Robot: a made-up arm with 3 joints. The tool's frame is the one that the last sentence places.
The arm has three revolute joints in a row. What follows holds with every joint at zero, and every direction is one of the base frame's.
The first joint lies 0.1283 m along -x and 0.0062 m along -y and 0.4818 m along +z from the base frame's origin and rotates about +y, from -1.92 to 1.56 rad.
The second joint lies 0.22 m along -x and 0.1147 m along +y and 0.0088 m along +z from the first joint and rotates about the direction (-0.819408, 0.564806, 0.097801), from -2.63 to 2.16 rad.
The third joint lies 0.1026 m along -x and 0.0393 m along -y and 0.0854 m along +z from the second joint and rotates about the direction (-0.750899, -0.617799, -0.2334), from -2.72 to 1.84 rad.
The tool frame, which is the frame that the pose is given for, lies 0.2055 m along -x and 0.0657 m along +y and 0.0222 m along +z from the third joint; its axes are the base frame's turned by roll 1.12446, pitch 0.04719 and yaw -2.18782 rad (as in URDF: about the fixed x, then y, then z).
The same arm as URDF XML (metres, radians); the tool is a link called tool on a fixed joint. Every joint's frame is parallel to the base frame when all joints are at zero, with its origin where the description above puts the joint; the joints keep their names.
<robot name="arm">
<joint name="tool_joint" type="fixed"><parent link="link3"/><child link="tool"/><origin xyz="-0.2055 0.0657 0.0222" rpy="1.1245 0.0472 -2.1878"/></joint>
<joint name="joint 3" type="revolute"><parent link="link2"/><child link="link3"/><origin xyz="-0.1026 -0.0393 0.0854"/><axis xyz="-0.750899 -0.617799 -0.2334"/><limit lower="-2.7200" upper="1.8400"/></joint>
<joint name="joint 2" type="revolute"><parent link="link1"/><child link="link2"/><origin xyz="-0.2200 0.1147 0.0088"/><axis xyz="-0.819408 0.564806 0.097801"/><limit lower="-2.6300" upper="2.1600"/></joint>
<joint name="joint 1" type="revolute"><parent link="base"/><child link="link1"/><origin xyz="-0.1283 -0.0062 0.4818"/><axis xyz="0 1 0"/><limit lower="-1.9200" upper="1.5600"/></joint>
<link name="base"/>
<link name="link1"/>
<link name="link2"/>
<link name="link3"/>
<link name="tool"/>
</robot>

